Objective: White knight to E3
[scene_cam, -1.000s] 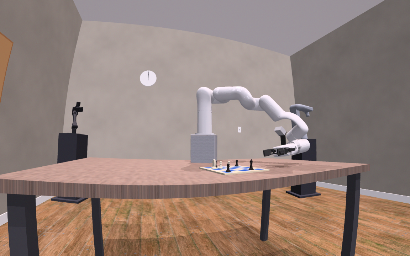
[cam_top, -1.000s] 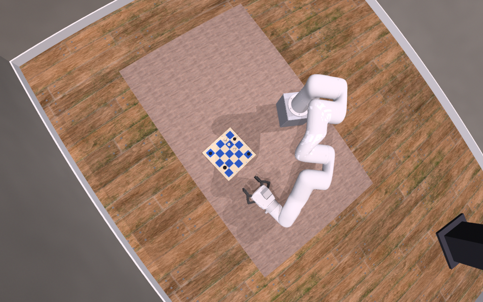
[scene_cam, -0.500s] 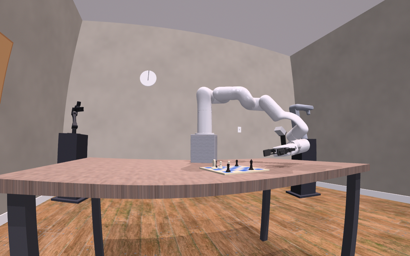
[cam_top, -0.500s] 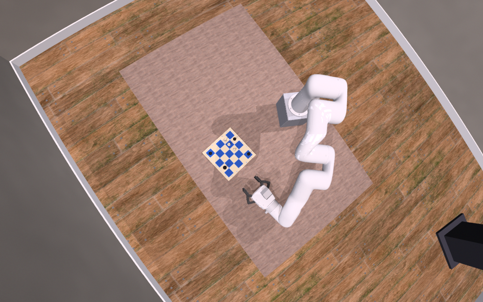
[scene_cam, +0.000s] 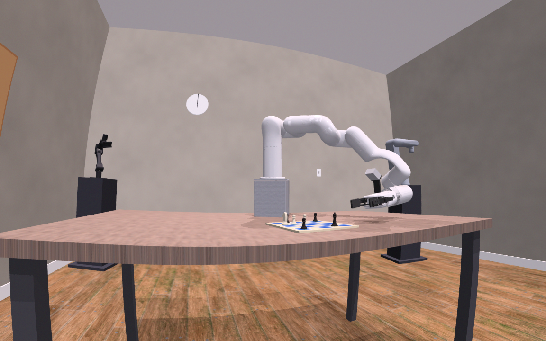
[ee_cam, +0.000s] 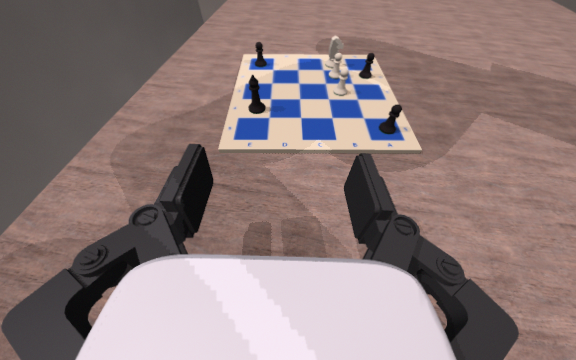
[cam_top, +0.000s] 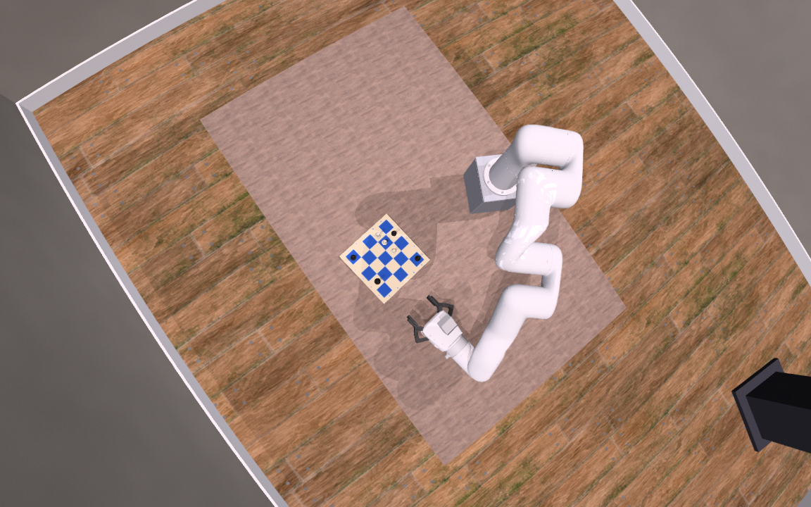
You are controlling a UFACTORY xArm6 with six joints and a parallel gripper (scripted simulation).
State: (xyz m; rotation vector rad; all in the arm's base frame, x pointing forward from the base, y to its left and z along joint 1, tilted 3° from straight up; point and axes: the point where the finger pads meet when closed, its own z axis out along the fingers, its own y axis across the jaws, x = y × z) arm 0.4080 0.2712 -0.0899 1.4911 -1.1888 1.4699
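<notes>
Right now the white knight is 20 mm ahead of my hand, 280 mm to the right of it and 50 mm below it. Also, from my hand: blue-and-cream chessboard: 30 mm ahead, 200 mm to the right, 70 mm below.
</notes>
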